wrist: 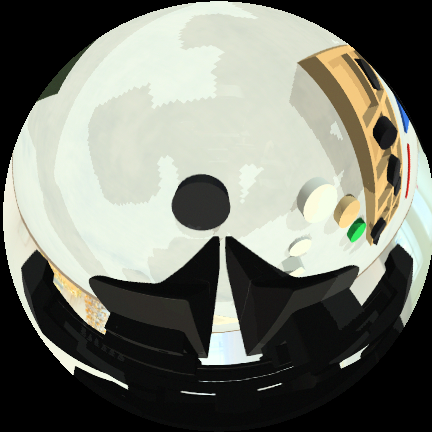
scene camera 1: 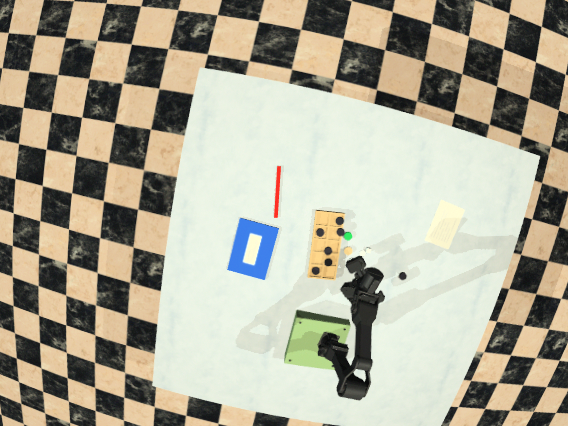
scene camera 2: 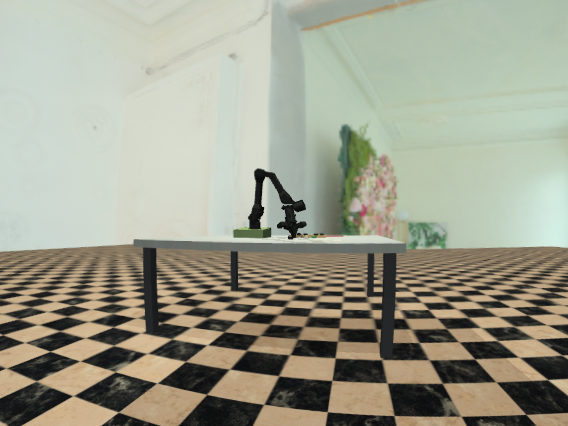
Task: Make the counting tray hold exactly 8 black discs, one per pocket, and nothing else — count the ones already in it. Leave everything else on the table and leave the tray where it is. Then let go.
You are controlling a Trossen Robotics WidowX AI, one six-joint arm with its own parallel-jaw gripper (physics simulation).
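Observation:
The tan counting tray lies mid-table, with several black discs in its pockets, among them an upper-right disc, a left-column disc and a lower-left disc. My gripper is shut and empty, low over the table beside the tray. A loose black disc lies on the table just beyond the fingertips in the wrist view. The arm hides it in scene camera 1. Another loose black disc lies farther right of the arm.
Beside the tray lie a green disc, a tan disc and a white disc. A blue frame, a red bar, a cream sheet and a green box are on the table.

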